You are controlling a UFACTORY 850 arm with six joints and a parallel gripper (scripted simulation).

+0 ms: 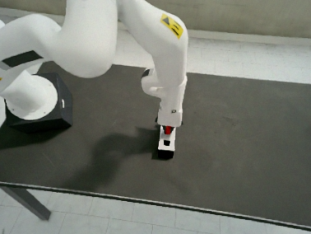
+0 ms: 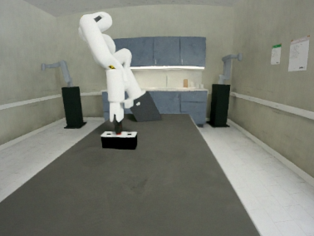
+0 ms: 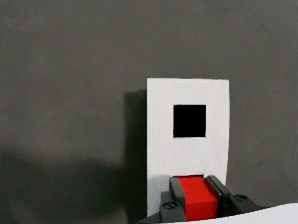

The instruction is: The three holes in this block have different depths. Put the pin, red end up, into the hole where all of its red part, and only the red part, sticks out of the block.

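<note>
My gripper is now 1 cm above the pin. Also, from my hand: block 7 cm below.
</note>
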